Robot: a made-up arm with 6 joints.
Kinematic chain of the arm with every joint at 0, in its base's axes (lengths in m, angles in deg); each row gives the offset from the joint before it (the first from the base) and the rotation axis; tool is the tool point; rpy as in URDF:
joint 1: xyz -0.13 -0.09 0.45 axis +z
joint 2: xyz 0.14 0.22 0 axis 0.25 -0.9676 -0.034
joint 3: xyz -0.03 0.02 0 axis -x
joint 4: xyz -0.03 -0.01 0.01 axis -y
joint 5: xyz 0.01 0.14 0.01 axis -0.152 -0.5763 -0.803
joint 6: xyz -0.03 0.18 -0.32 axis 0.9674 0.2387 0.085
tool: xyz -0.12 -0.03 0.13 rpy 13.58 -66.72 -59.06
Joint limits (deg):
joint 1: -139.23..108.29
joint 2: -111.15..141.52
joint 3: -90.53..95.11
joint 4: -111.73..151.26
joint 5: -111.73..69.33
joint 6: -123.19..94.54
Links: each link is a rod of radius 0.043 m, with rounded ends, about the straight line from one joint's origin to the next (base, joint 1, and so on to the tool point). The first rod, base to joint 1, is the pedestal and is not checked.
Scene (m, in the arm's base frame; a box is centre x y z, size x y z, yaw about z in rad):
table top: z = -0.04
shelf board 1: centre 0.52 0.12 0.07 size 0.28 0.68 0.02 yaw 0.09
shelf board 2: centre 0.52 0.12 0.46 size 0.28 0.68 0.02 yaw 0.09
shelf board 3: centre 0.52 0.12 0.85 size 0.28 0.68 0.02 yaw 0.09
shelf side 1: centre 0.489 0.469 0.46 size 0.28 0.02 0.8 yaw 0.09
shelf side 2: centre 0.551 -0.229 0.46 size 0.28 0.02 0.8 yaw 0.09
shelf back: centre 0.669 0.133 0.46 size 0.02 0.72 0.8 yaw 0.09
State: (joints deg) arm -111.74 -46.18 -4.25 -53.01 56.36 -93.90
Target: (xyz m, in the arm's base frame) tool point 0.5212 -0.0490 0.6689
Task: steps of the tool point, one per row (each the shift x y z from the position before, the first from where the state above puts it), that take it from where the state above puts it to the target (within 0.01 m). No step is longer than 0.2 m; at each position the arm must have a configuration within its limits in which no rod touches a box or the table.
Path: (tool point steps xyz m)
1: -0.0736 -0.0208 -0.0225
2: -0.0763 -0.0046 0.0015
3: -0.0744 0.0052 0.0211
4: 0.0212 0.0261 0.1467
5: -0.0048 -0.0135 0.1459
6: -0.0282 -0.0500 0.1302
7: 0.0898 0.0100 -0.0153
8: 0.0813 0.0063 -0.0098
9: 0.0689 0.0042 0.0031
10: 0.0520 0.0058 0.0220

